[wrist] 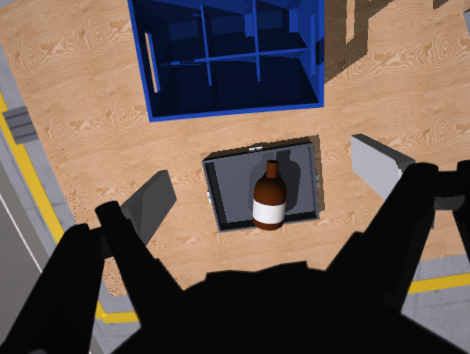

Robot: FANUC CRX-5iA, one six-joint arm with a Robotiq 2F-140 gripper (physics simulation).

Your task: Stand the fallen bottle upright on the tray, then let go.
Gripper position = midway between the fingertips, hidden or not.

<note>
I see my gripper [257, 169], a brown bottle [270, 191], a dark grey tray [231, 179] and a blue crate [204, 65].
</note>
